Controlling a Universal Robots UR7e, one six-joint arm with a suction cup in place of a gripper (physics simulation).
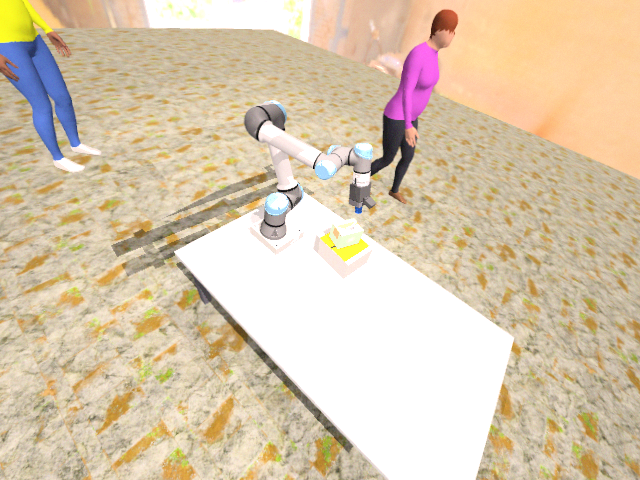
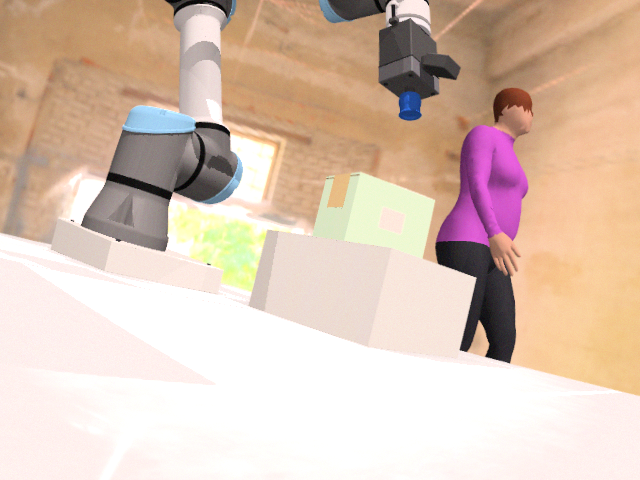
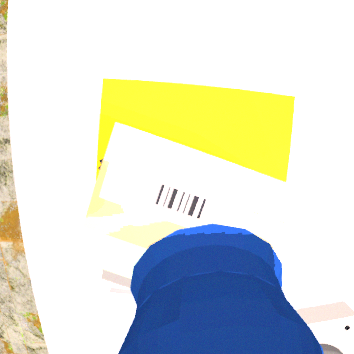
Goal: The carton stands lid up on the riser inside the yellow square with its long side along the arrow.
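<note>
The pale green carton (image 1: 347, 236) (image 2: 361, 222) (image 3: 135, 160) stands on the riser (image 1: 343, 264) (image 2: 320, 284). Its top carries a label with a barcode, and orange tape runs down one end. It sits turned at an angle to the yellow square (image 1: 356, 251) (image 3: 200, 115), toward the far side, with a yellow band showing along its near side. A small dark piece of the arrow (image 3: 101, 163) shows beside the carton; the rest is hidden. Whether the carton's far edge lies inside the square is hidden. My suction cup (image 1: 358, 209) (image 2: 409, 114) (image 3: 207, 245) hangs above the carton, apart from it, holding nothing.
The riser stands on the white table (image 1: 361, 351) (image 2: 155, 413) near its far edge, beside the robot's base plate (image 1: 277, 246) (image 2: 160, 273). A person in purple (image 1: 413, 77) (image 2: 491, 180) is beyond the table. A person in yellow (image 1: 18, 23) is at the far left.
</note>
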